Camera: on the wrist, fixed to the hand. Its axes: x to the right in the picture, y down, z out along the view.
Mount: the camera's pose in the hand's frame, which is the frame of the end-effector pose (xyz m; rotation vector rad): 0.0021 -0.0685 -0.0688 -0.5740 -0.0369 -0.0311
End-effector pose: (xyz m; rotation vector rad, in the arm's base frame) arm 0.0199 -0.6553 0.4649 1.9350 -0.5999 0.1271
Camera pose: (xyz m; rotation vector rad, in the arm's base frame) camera 0.0657 -0.5737 0.4390 1.3906 -0.5567 -0.0944
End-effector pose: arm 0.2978 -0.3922 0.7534 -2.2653 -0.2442 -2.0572
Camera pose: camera 0.2191 -0.3356 0.7587 2.0511 -0.2855 1.8357
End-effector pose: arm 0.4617 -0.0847 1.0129 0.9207 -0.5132 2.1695
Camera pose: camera 0.4800 0.0024 0.9740 0.6404 -1.0607 1.8215
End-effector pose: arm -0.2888 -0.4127 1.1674 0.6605 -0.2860 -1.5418
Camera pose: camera -0.3064 -0.3934 1.0739 0.1841 0.1427 -1.5677
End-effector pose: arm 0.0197 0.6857 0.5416 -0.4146 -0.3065 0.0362
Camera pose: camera 0.0405 0.5963 0.5099 -0.9791 -0.3583 -0.0771
